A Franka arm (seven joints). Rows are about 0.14 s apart.
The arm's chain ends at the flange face. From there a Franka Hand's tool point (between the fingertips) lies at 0.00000 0.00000 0.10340 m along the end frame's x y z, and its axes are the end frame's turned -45 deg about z.
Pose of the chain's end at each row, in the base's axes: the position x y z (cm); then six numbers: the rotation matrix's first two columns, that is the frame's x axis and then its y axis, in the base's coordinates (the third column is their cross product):
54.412 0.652 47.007 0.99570 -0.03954 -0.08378 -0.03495 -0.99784 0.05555
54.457 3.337 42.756 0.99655 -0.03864 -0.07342 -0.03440 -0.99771 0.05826
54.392 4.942 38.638 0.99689 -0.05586 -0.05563 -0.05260 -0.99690 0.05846
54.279 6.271 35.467 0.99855 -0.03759 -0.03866 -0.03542 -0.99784 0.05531
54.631 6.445 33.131 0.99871 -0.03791 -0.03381 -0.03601 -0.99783 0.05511
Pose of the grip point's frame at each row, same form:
53.525 0.110 36.719 0.72878 0.67762 -0.09852 0.67935 -0.73354 -0.01996
53.676 2.763 32.462 0.72899 0.67816 -0.09311 0.68034 -0.73281 -0.01072
53.785 4.370 28.332 0.74210 0.66542 -0.08067 0.66771 -0.74441 0.00200
53.859 5.714 25.151 0.73113 0.67900 -0.06645 0.68104 -0.73216 0.01177
54.261 5.888 22.813 0.73166 0.67877 -0.06288 0.68073 -0.73238 0.01506

